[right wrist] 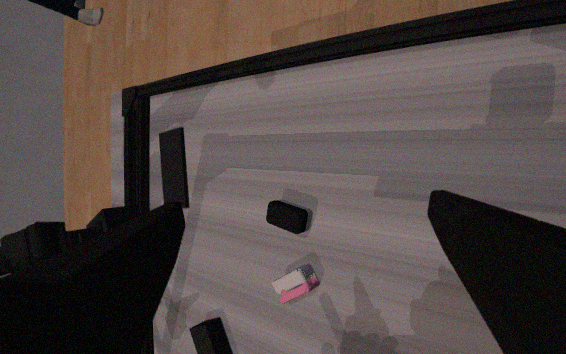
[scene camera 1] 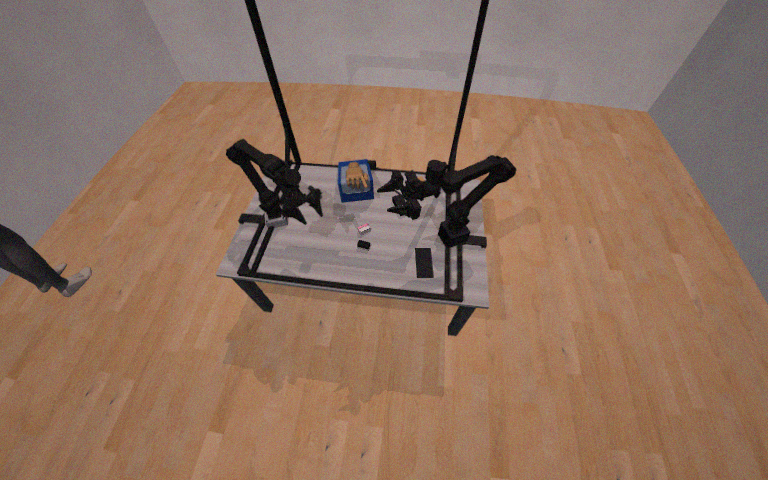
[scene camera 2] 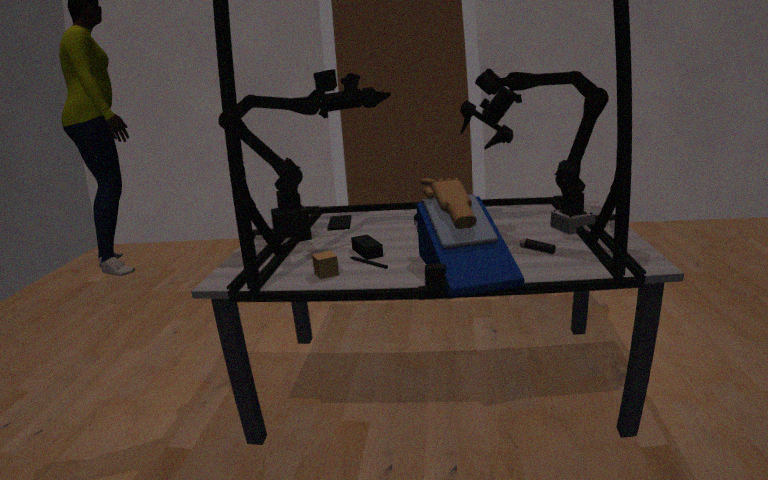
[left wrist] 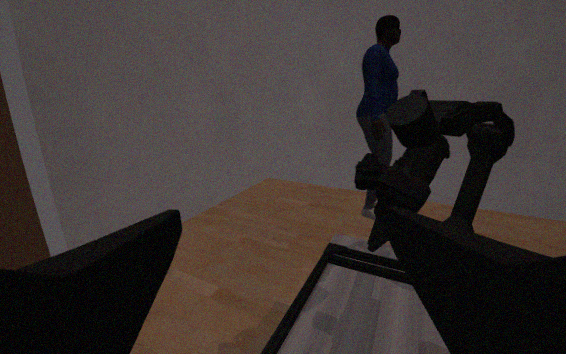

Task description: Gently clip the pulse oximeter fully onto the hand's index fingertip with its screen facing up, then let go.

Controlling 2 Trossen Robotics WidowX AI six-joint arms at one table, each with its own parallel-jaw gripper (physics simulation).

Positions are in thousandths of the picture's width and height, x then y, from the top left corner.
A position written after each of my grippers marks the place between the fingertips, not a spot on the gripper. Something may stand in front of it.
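My left gripper (scene camera 1: 498, 418) is open and holds nothing, and my right gripper shows in scene camera 1 (scene camera 1: 410, 459) as well. In scene camera 2 I find my right gripper (scene camera 2: 615, 295), open and empty, while my left gripper appears in scene camera 2 (scene camera 2: 501, 197) too. My left gripper is there again in the left wrist view (left wrist: 503, 617), and my right gripper can also be seen in the left wrist view (left wrist: 655, 702), but the pulse oximeter is out of frame in the left wrist view. A pulse oximeter (right wrist: 534, 792) does appear for me elsewhere, and my right gripper is visible in the right wrist view (right wrist: 542, 589).
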